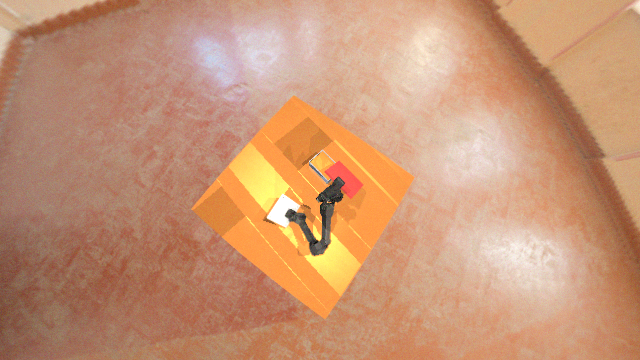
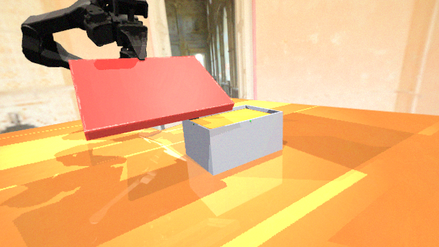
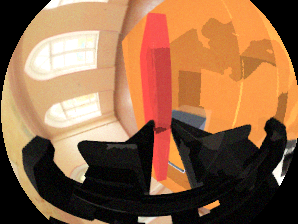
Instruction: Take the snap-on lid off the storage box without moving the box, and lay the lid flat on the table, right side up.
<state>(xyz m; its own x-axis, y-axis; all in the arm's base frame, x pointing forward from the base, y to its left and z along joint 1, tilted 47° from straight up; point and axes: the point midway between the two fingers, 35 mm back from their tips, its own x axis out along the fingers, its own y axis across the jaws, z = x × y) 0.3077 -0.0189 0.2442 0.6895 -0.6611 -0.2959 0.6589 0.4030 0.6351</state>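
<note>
My gripper tip is now 7 cm short of the red lid, 4 cm above it and 2 cm to the left of it. Also, from my gripper tip: grey storage box 18 cm below, 15 cm to the left, 11 cm ahead.
</note>
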